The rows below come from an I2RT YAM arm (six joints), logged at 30 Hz.
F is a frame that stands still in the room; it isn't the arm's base.
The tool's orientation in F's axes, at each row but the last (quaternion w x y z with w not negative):
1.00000, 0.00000, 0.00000, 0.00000
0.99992, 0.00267, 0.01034, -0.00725
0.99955, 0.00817, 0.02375, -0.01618
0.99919, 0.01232, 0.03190, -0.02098
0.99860, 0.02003, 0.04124, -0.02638
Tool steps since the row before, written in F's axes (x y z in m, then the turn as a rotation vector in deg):
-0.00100, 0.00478, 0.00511, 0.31, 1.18, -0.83
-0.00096, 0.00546, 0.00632, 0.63, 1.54, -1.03
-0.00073, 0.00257, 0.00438, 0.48, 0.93, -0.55
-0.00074, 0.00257, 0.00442, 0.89, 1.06, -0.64
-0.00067, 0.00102, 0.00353, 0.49, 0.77, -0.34
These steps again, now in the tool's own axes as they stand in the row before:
-0.00100, 0.00478, 0.00511, 0.31, 1.18, -0.83
-0.00117, 0.00548, 0.00627, 0.63, 1.54, -1.03
-0.00102, 0.00261, 0.00430, 0.48, 0.94, -0.54
-0.00113, 0.00264, 0.00430, 0.88, 1.08, -0.61
-0.00101, 0.00111, 0.00342, 0.48, 0.78, -0.33

